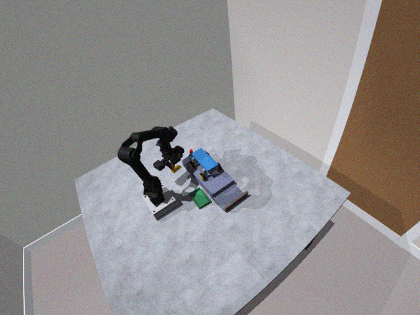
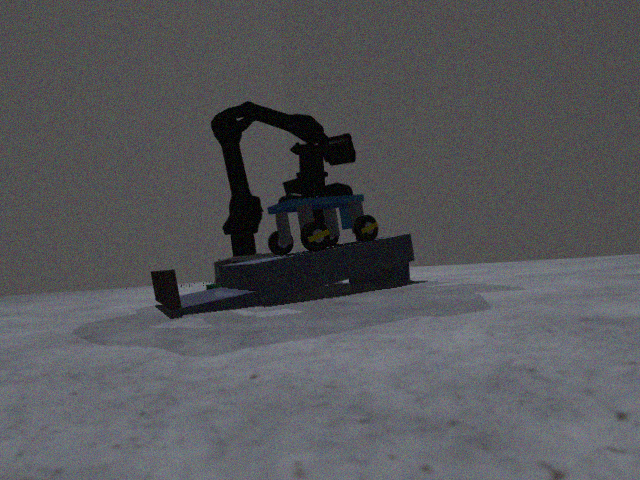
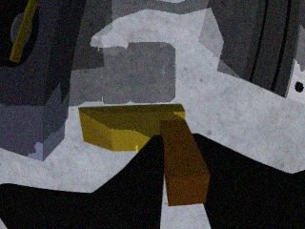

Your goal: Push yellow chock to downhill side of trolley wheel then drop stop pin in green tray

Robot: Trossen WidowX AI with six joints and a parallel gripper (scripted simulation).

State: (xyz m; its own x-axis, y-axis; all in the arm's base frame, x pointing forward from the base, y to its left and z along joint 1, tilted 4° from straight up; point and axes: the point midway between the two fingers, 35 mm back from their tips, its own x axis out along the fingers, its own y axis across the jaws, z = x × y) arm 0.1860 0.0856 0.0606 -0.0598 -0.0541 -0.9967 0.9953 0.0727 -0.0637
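The green tray lies 21 cm to the right of my gripper tip and 12 cm below it. The rest, counted from my gripper tip: blue-topped trolley (14 cm ahead, 12 cm to the right); red-headed stop pin (14 cm ahead, 2 cm above, 1 cm to the right); yellow chock (2 cm ahead, 1 cm below).
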